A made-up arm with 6 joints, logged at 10 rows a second.
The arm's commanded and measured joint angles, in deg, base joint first. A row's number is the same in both.
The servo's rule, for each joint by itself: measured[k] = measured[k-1] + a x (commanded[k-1-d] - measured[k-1]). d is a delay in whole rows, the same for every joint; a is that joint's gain. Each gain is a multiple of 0.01, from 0.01 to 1. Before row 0 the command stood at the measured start. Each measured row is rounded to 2 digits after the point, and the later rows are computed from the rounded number. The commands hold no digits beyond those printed.
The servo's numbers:
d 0
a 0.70 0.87 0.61 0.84 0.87 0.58
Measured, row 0:
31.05, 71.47, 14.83, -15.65, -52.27, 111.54
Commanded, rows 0 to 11:
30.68, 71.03, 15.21, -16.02, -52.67, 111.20
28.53, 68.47, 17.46, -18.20, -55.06, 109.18
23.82, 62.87, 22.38, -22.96, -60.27, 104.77
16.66, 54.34, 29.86, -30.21, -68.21, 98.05
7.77, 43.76, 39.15, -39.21, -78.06, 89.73
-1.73, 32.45, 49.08, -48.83, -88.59, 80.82
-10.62, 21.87, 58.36, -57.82, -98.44, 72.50
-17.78, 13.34, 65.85, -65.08, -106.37, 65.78
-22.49, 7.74, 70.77, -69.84, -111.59, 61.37
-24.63, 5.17, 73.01, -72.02, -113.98, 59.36
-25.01, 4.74, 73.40, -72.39, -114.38, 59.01
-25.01, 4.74, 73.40, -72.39, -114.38, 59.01
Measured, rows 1 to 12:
30.79, 71.09, 15.06, -15.96, -52.62, 111.34
29.21, 68.81, 16.52, -17.84, -54.74, 110.09
25.44, 63.64, 20.09, -22.14, -59.55, 107.00
19.29, 55.55, 26.05, -28.92, -67.08, 101.81
11.23, 45.29, 34.04, -37.56, -76.63, 94.80
2.16, 34.12, 43.21, -47.03, -87.04, 86.69
-6.79, 23.46, 52.45, -56.09, -96.96, 78.46
-14.48, 14.66, 60.62, -63.64, -105.15, 71.11
-20.09, 8.64, 66.81, -68.85, -110.75, 65.46
-23.27, 5.62, 70.59, -71.51, -113.56, 61.92
-24.49, 4.85, 72.30, -72.25, -114.27, 60.23
-24.85, 4.75, 72.97, -72.37, -114.37, 59.52

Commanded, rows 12 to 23:
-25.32, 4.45, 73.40, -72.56, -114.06, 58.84
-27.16, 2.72, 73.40, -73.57, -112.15, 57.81
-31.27, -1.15, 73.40, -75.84, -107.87, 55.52
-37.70, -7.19, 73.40, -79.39, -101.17, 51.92
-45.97, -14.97, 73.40, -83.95, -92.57, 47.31
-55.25, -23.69, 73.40, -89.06, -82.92, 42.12
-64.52, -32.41, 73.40, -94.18, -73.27, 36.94
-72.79, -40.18, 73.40, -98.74, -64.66, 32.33
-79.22, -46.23, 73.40, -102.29, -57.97, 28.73
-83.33, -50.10, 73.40, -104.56, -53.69, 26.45
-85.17, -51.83, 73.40, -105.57, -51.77, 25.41
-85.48, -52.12, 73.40, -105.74, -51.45, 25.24
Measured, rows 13 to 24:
-25.18, 4.49, 73.23, -72.53, -114.10, 59.13
-26.57, 2.95, 73.33, -73.40, -112.40, 58.36
-29.86, -0.62, 73.37, -75.45, -108.46, 56.71
-35.35, -6.34, 73.39, -78.76, -102.12, 53.93
-42.78, -13.85, 73.40, -83.12, -93.81, 50.09
-51.51, -22.41, 73.40, -88.11, -84.34, 45.47
-60.62, -31.11, 73.40, -93.21, -74.71, 40.52
-69.14, -39.00, 73.40, -97.86, -65.97, 35.77
-76.20, -45.29, 73.40, -101.58, -59.01, 31.69
-81.19, -49.47, 73.40, -104.08, -54.38, 28.65
-83.98, -51.52, 73.40, -105.33, -52.11, 26.77
-85.03, -52.04, 73.40, -105.67, -51.54, 25.88

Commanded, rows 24 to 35:
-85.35, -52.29, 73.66, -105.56, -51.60, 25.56
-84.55, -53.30, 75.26, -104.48, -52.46, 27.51
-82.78, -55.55, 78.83, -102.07, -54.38, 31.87
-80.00, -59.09, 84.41, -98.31, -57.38, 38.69
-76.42, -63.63, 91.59, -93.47, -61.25, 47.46
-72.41, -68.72, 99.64, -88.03, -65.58, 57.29
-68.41, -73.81, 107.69, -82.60, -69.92, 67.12
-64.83, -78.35, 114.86, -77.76, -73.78, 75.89
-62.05, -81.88, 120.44, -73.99, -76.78, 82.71
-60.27, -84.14, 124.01, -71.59, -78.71, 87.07
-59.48, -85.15, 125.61, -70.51, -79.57, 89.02
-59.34, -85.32, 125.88, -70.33, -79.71, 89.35
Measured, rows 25 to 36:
-85.25, -52.26, 73.56, -105.58, -51.59, 25.69
-84.76, -53.16, 74.60, -104.66, -52.35, 26.75
-83.37, -55.24, 77.18, -102.48, -54.12, 29.72
-81.01, -58.59, 81.59, -98.98, -56.96, 34.92
-77.80, -62.97, 87.69, -94.35, -60.69, 42.19
-74.03, -67.97, 94.98, -89.04, -64.94, 50.95
-70.10, -73.05, 102.73, -83.63, -69.27, 60.33
-66.41, -77.66, 110.13, -78.70, -73.19, 69.35
-63.36, -81.33, 116.42, -74.74, -76.31, 77.10
-61.20, -83.77, 121.05, -72.09, -78.40, 82.88
-60.00, -84.97, 123.83, -70.76, -79.42, 86.44
-59.54, -85.27, 125.08, -70.40, -79.67, 88.13

